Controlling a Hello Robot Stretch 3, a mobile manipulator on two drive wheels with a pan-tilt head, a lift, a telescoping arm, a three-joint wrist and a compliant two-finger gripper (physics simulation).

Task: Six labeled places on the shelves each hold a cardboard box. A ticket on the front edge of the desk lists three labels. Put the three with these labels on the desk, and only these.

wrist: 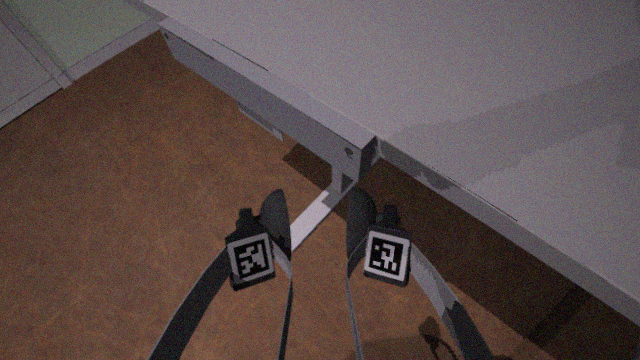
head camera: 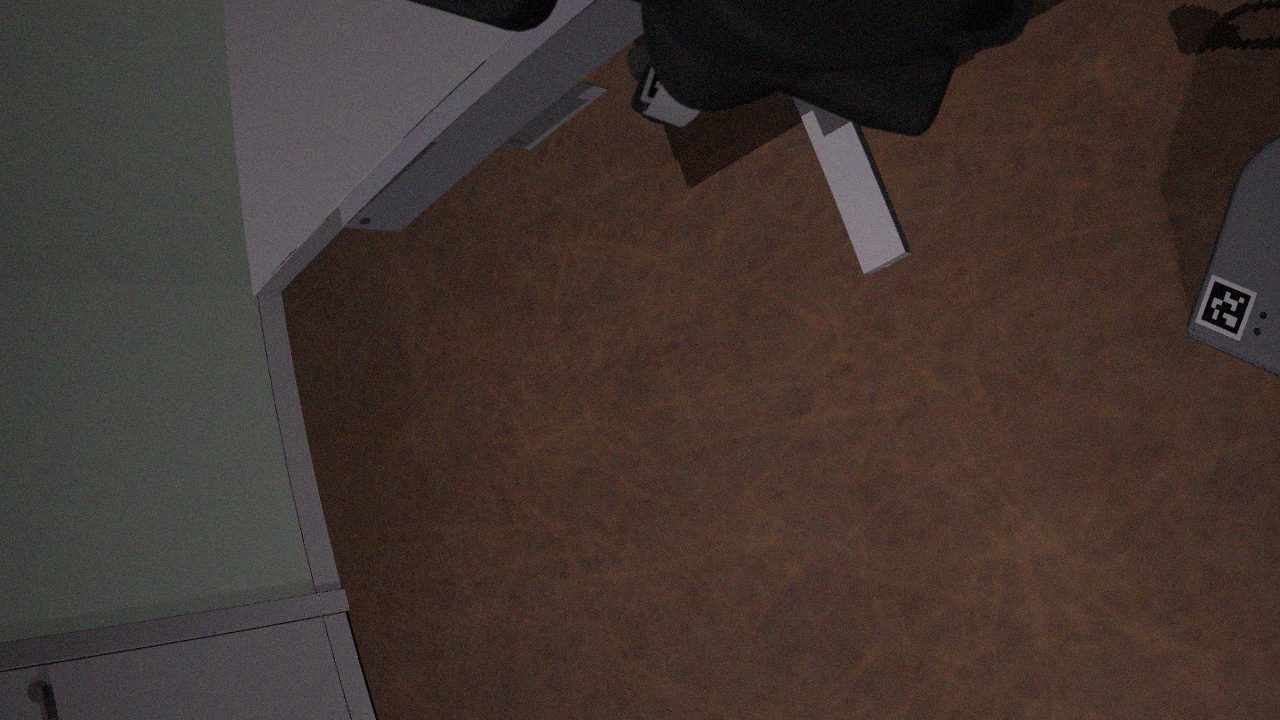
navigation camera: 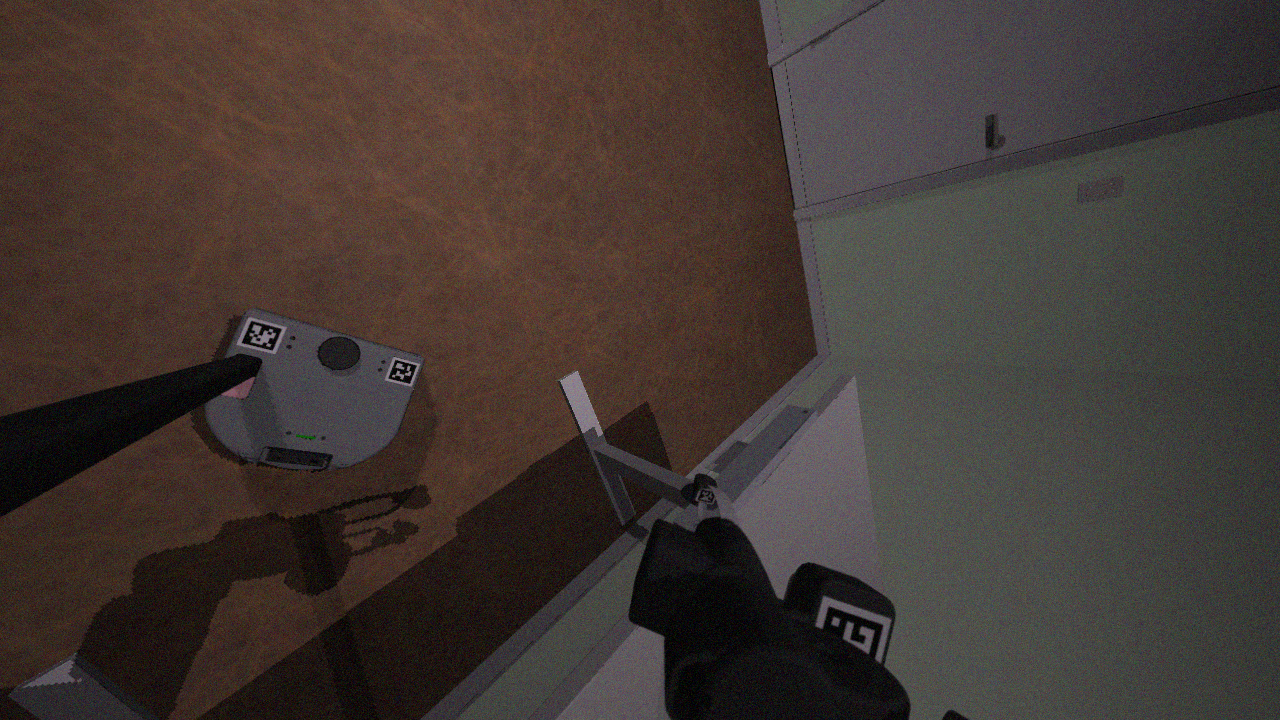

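Pixels of known places: gripper, fingertip midpoint: [wrist: 318, 213] [navigation camera: 691, 512]; robot's base, link origin: [navigation camera: 339, 351].
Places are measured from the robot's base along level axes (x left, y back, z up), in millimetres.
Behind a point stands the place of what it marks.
Observation:
The desk [head camera: 349, 98] @(x -638, y -59, z 950 mm) [navigation camera: 827, 483] @(x -704, y -34, z 950 mm) [wrist: 475, 75] @(x -456, y 184, z 950 mm) is a pale top with a straight front edge; no box shows on the visible part of it. A grey housing [head camera: 501, 125] @(x -498, y -48, z 916 mm) [wrist: 270, 102] @(x -459, y -10, z 935 mm) hangs under its front edge. My gripper [wrist: 318, 213] @(x -321, y 26, z 974 mm) is open with its two fingers apart and nothing between them; it is just off the desk's front edge, pointing down towards the floor. The desk's white foot shows behind the fingers, far below. In the navigation camera one small finger tag shows beside the desk edge, below the dark wrist. No readable ticket, labeled shelf place or cardboard box shows.
My base [head camera: 1248, 241] @(x -131, y 84, z 160 mm) [navigation camera: 313, 402] @(x 11, y 114, z 159 mm) stands on the brown floor. The desk's foot [head camera: 854, 197] [navigation camera: 581, 402] [wrist: 309, 222] sticks out over the floor. A pale door [head camera: 179, 671] @(x -1750, y -1582, z 549 mm) [navigation camera: 895, 116] @(x -1597, y -1745, z 568 mm) with a handle and a green wall [head camera: 134, 402] @(x -2260, y -1069, z 527 mm) [navigation camera: 1029, 358] @(x -2469, y -844, z 1042 mm) are beyond the desk.

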